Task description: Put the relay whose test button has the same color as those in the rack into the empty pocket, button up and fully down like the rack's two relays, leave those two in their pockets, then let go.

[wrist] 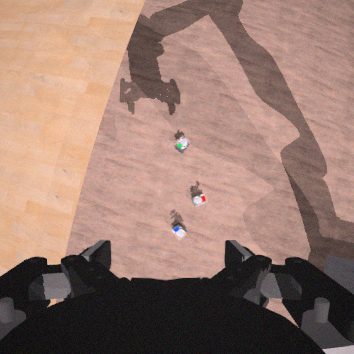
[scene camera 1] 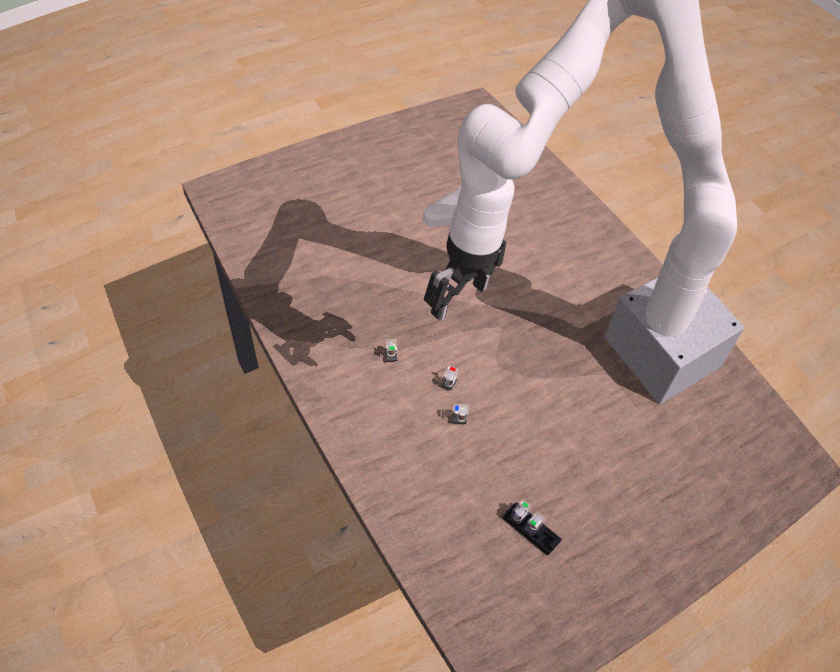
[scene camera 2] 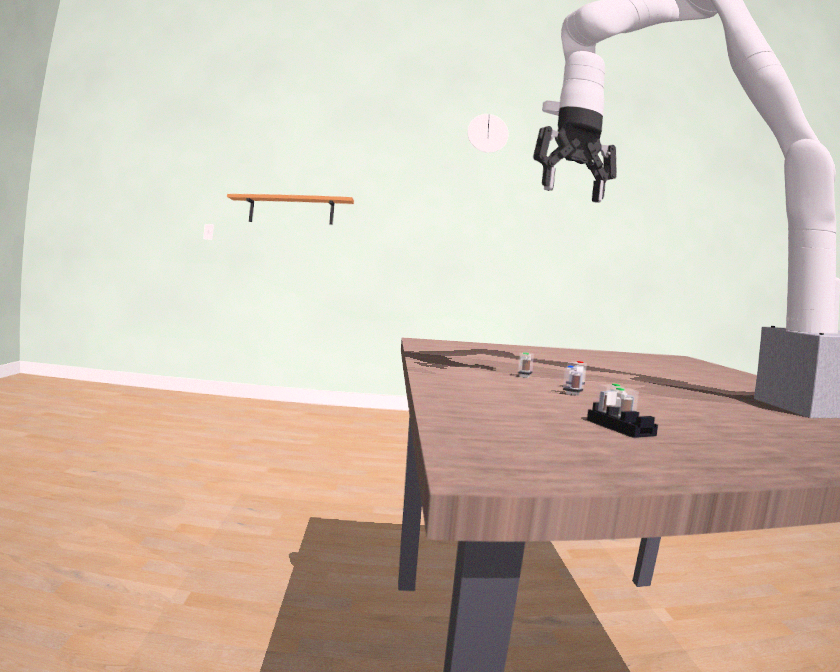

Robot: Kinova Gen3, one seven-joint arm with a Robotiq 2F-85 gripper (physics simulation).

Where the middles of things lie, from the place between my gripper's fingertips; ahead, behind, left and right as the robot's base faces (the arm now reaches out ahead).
Scene:
My gripper is now 300 mm above the black rack (scene camera 2: pixel 631 424), 290 mm to the right of it and 30 mm past it.

